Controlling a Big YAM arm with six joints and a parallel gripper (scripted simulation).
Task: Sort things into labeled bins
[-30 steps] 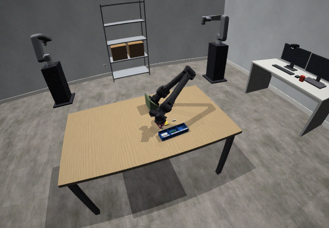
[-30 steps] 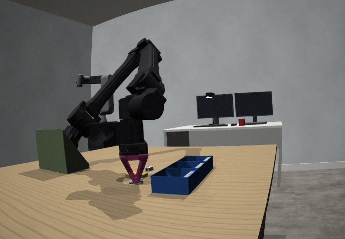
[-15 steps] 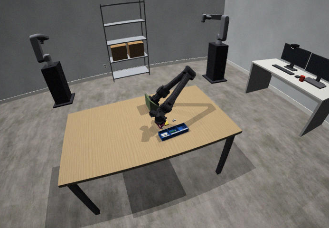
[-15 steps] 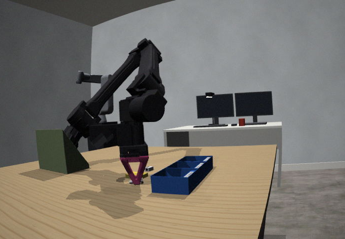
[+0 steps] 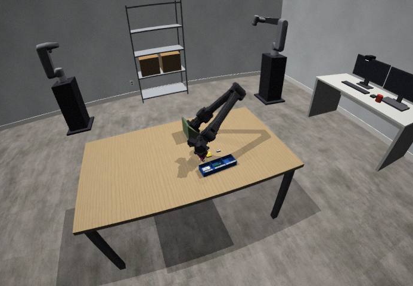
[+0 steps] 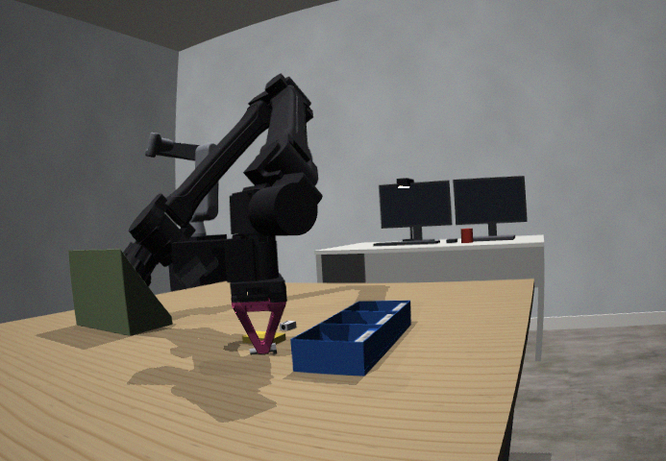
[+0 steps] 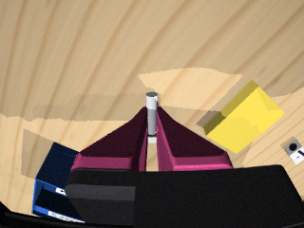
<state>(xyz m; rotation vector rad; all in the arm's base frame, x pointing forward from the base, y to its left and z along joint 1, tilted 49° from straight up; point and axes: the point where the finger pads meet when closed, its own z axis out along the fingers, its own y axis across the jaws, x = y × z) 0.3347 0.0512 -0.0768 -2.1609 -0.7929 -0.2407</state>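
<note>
Right now my hand is 4 cm past the yellow block and 6 cm to the right of it. Round my hand: blue three-part bin: 10 cm ahead, 8 cm to the left, 1 cm above; bolt: right at my hand; green battery: 9 cm ahead, 8 cm to the left.
</note>
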